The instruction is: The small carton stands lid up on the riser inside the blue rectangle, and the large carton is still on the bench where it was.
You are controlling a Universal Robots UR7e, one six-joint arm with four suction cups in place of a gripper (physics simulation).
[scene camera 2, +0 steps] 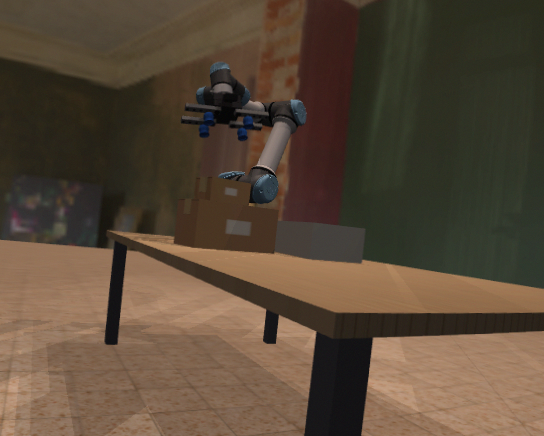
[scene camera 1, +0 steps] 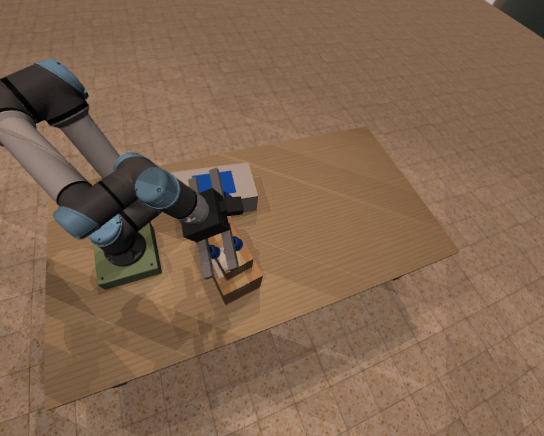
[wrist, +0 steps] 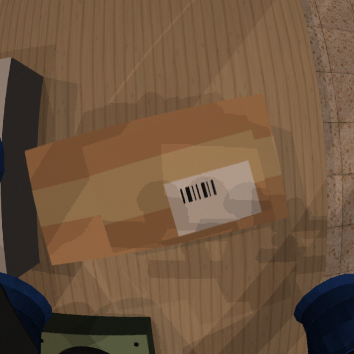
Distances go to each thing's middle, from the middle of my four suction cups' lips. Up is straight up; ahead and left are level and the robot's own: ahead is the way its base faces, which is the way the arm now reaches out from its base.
Right now my suction cup is 20 mm short of the small carton (scene camera 1: 245, 260), 10 mm to the right of it and 220 mm above it. The rest, counted from my suction cup: large carton (scene camera 2: 200, 223): 10 mm ahead, 40 mm to the left, 340 mm below; then grey riser (scene camera 2: 317, 241): 10 mm ahead, 370 mm to the left, 360 mm below.
